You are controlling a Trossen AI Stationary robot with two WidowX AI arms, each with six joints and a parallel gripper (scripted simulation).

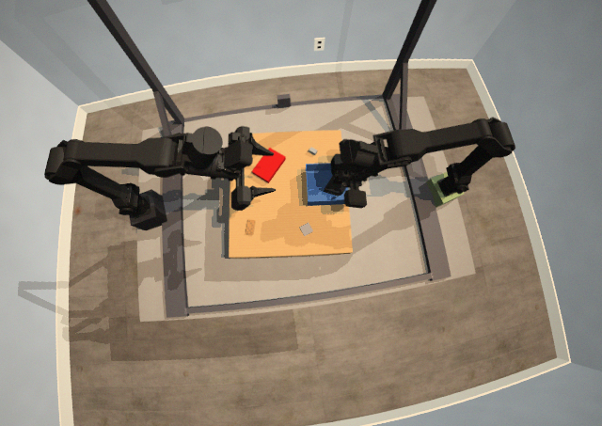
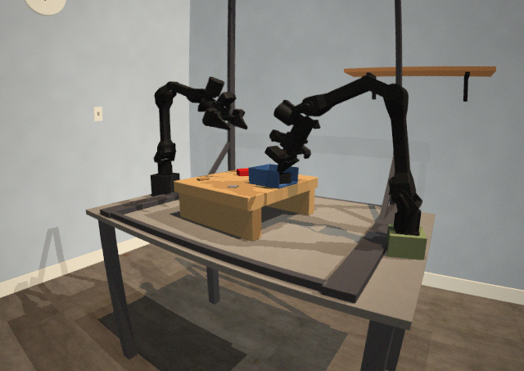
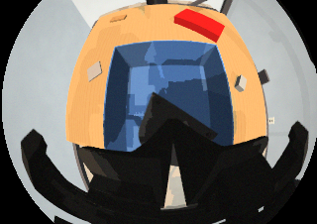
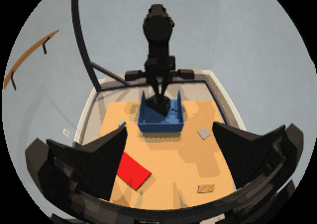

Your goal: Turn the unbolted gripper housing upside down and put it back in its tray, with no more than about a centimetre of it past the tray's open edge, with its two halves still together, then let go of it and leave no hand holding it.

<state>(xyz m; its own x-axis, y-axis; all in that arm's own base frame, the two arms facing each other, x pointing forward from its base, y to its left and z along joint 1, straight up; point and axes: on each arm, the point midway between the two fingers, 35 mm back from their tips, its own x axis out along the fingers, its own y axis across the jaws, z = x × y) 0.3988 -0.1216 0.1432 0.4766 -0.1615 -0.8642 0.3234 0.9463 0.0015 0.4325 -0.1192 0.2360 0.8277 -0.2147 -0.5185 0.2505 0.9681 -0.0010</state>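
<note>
Right now my left hand is 4 cm above the dark gripper housing and 1 cm to the left of it. The rest, counted from my left hand: orange wooden bench: 15 cm to the right, 12 cm below; blue tray: 6 cm to the right, 5 cm below.
</note>
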